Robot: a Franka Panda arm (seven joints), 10 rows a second.
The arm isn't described. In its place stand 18 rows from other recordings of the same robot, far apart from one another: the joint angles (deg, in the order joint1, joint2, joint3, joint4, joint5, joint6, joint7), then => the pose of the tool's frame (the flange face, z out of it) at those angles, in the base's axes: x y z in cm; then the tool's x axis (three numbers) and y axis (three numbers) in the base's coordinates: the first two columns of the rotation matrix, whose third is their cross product.
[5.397, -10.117, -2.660, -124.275, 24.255, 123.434, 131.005] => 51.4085 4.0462 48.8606 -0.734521 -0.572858 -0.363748 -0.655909 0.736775 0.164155
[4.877, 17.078, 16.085, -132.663, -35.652, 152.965, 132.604] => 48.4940 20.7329 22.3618 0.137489 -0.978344 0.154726 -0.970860 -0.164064 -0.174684
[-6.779, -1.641, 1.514, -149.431, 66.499, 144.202, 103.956] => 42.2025 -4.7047 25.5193 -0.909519 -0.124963 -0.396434 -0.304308 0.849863 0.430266
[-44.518, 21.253, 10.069, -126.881, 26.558, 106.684, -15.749] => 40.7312 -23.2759 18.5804 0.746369 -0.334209 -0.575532 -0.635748 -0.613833 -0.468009
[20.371, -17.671, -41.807, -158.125, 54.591, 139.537, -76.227] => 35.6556 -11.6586 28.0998 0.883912 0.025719 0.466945 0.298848 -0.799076 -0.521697
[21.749, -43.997, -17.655, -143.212, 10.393, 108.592, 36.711] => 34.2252 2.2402 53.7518 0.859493 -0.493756 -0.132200 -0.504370 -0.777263 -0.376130
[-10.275, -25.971, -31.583, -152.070, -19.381, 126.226, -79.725] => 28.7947 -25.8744 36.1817 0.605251 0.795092 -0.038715 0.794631 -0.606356 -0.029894
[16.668, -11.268, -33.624, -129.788, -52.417, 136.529, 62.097] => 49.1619 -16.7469 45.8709 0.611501 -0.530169 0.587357 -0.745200 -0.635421 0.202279
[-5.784, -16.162, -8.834, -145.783, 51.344, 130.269, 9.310] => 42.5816 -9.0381 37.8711 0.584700 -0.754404 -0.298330 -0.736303 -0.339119 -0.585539
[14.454, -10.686, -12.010, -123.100, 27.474, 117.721, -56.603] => 50.7998 4.2089 49.4678 0.656659 0.638563 0.401293 0.746650 -0.625471 -0.226497
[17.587, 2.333, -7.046, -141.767, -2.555, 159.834, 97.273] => 49.2171 9.3558 30.3689 0.097876 -0.995193 -0.003383 -0.957634 -0.093256 -0.272472
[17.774, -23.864, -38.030, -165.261, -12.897, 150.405, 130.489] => 34.0495 -9.1581 28.8555 -0.731976 -0.661192 -0.164427 -0.669773 0.742553 -0.004333
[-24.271, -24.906, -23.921, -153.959, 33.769, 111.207, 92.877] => 26.8178 -22.8730 35.1166 -0.817107 -0.216924 -0.534116 -0.487831 0.753861 0.440130
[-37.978, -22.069, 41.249, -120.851, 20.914, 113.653, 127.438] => 48.3577 8.7568 54.7996 -0.649025 -0.736900 -0.189061 -0.738632 0.669884 -0.075354
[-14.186, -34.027, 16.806, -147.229, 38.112, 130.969, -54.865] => 39.8647 3.8077 48.2776 0.727572 0.492636 0.477440 0.588179 -0.806153 -0.064515
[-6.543, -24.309, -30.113, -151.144, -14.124, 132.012, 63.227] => 32.4471 -23.7883 37.0004 0.022939 -0.999684 0.010296 -0.998050 -0.023497 -0.057826
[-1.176, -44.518, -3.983, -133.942, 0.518, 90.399, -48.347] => 30.8949 -3.3612 59.6393 0.715074 0.696989 0.053625 0.698768 -0.714854 -0.026573
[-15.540, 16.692, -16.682, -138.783, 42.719, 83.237, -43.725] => 34.1270 -13.0179 19.1373 0.848048 0.094510 -0.521424 -0.460207 -0.356483 -0.813099
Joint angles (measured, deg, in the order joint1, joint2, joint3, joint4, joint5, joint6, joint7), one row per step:
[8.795, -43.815, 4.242, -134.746, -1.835, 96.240, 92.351]
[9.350, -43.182, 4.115, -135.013, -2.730, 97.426, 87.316]
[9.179, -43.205, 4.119, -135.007, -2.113, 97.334, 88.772]
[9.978, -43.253, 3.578, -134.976, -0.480, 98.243, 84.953]
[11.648, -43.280, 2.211, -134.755, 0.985, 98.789, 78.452]
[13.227, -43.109, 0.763, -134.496, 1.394, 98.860, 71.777]
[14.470, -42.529, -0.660, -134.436, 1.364, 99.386, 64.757]
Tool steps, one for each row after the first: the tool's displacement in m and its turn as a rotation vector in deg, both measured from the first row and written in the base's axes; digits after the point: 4 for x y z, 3 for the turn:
[0.0045, 0.0016, -0.0037, -1.251, -0.100, 5.571]
[0.0042, 0.0016, -0.0037, -0.499, -0.028, 3.932]
[0.0046, 0.0053, -0.0016, 1.215, -0.490, 8.135]
[0.0048, 0.0074, 0.0016, 2.947, -0.792, 15.239]
[0.0058, 0.0068, 0.0032, 3.565, -0.750, 22.373]
[0.0101, 0.0043, 0.0013, 3.653, -0.698, 29.521]

